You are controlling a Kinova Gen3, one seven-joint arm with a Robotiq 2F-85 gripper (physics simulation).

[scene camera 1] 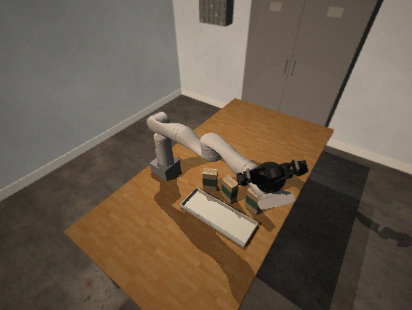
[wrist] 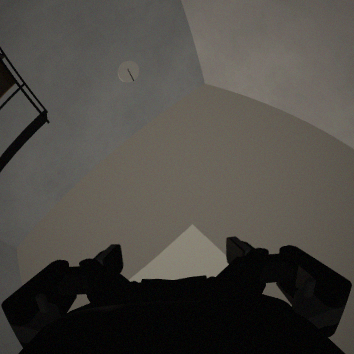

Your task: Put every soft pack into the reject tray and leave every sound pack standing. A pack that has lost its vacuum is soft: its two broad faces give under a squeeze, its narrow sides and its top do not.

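Places are measured from the arm's base along level axes (x up, y left, z back), in millimetres.
Pixels of known places: gripper, fingertip midpoint: (scene camera 1: 271, 169) (wrist: 173, 253); arm's base at its link origin: (scene camera 1: 166, 161).
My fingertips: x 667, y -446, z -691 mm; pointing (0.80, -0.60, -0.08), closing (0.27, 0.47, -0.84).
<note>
Ahead of a thing's pixels: the offset from my fingertips to its middle. Level surfaces: height alone.
Three packs with pale tops and a dark green band stand upright in a row behind the tray in the scene view: the left pack {dx -659, dy +438, dz +378 mm} (scene camera 1: 210, 180), the middle pack {dx -639, dy +424, dz +256 mm} (scene camera 1: 229, 190) and the right pack {dx -659, dy +423, dz +110 mm} (scene camera 1: 252, 201). The right pack is partly hidden by the arm. The long white reject tray {dx -738, dy +298, dz +255 mm} (scene camera 1: 220, 217) lies in front of them with no pack in it. My gripper (scene camera 1: 271, 173) (wrist: 173, 253) is open and empty, turned upwards above and to the right of the packs. No pack shows in the wrist view, and looks do not tell which packs are soft.
The arm's grey base (scene camera 1: 165, 168) stands on the wooden table {dx -749 mm} (scene camera 1: 115, 235) at the left. The forearm (scene camera 1: 227, 152) reaches over the table behind the packs. The table's right edge runs close to the right pack. The wrist view shows walls, the ceiling and a round clock (wrist: 128, 72).
</note>
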